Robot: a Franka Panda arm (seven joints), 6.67 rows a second.
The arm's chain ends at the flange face. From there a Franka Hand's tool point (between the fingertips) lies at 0.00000 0.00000 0.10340 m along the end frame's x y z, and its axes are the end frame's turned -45 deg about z.
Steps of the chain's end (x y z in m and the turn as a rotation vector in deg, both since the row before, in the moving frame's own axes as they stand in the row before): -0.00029 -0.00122 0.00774 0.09 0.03 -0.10; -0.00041 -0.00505 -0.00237 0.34 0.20 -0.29; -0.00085 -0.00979 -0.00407 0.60 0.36 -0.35; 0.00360 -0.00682 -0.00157 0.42 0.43 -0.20; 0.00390 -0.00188 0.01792 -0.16 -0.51 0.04; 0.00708 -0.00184 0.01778 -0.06 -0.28 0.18
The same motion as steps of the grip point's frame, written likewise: 0.00081 -0.00114 0.00774 0.04 0.08 -0.10; 0.00397 -0.00404 -0.00237 0.10 0.38 -0.29; 0.00755 -0.00783 -0.00408 0.17 0.68 -0.35; 0.00845 -0.00227 -0.00158 -0.01 0.60 -0.20; 0.00323 0.00098 0.01792 0.25 -0.47 0.04; 0.00587 0.00342 0.01778 0.16 -0.24 0.18
